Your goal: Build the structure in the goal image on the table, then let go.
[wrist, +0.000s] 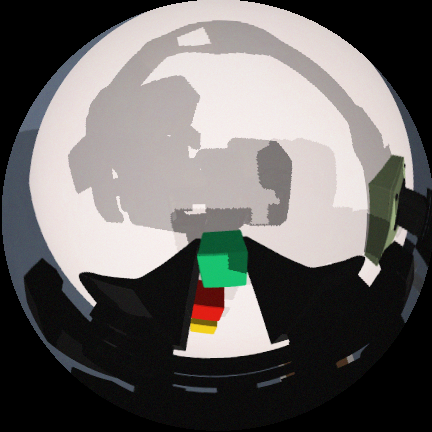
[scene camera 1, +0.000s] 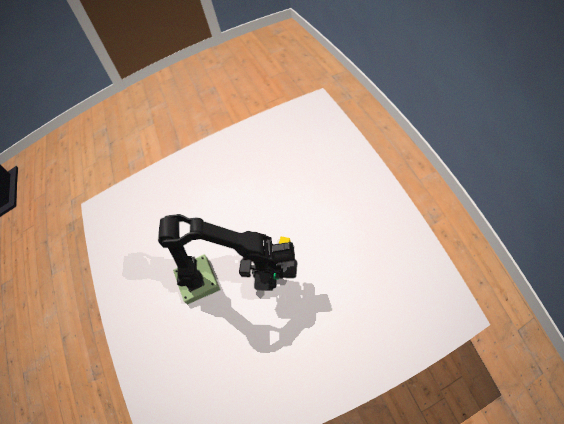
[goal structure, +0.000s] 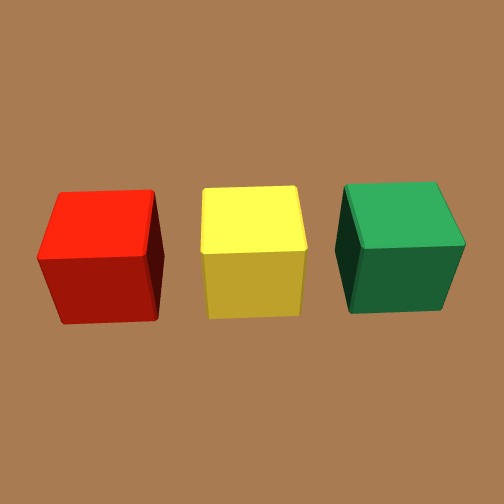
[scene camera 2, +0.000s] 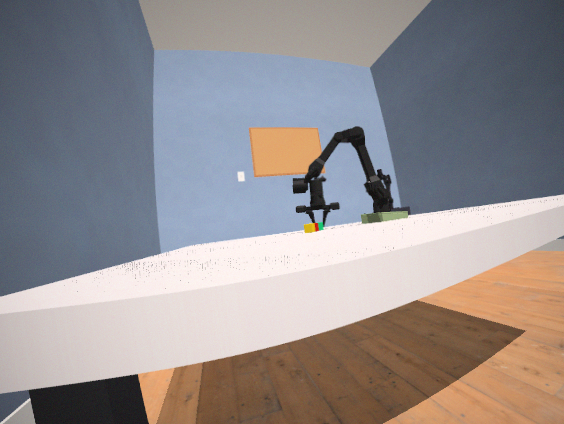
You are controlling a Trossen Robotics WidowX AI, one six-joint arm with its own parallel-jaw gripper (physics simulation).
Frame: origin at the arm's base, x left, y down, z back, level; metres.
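Seen in the pictures: gripper, between the fingertips: (wrist: 220,242) (scene camera 1: 273,276) (scene camera 2: 319,227); arm's base, origin of its link: (scene camera 1: 194,281) (scene camera 2: 382,213).
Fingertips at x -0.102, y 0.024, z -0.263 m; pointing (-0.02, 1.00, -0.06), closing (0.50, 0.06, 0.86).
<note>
Offsets run from my fingertips to a thing's top centre.
A green cube @[dx +0.010, dy -0.023, dz -0.005 m] (scene camera 1: 275,275) (scene camera 2: 320,226) (wrist: 222,270) is between the fingers of my gripper (scene camera 2: 319,224) (wrist: 220,242), which is shut on it down at the table; both fingertips reach its sides in the wrist view. A red cube @[dx +0.056, dy -0.022, dz -0.053 m] (scene camera 2: 316,227) (wrist: 208,310) is beyond the green one in the wrist view, close to the left finger. A yellow cube @[dx +0.096, dy -0.022, dz -0.086 m] (scene camera 1: 284,240) (scene camera 2: 309,228) (wrist: 203,328) is just past the red one. In scene camera 1 the arm hides the red cube and most of the green cube.
The white table (scene camera 1: 300,150) (scene camera 2: 225,300) carries the arm's pale green base (scene camera 1: 212,280) (scene camera 2: 387,216) (wrist: 382,210). The arm's shadows lie across the table. A black object (scene camera 1: 7,190) is at the far left in scene camera 1.
</note>
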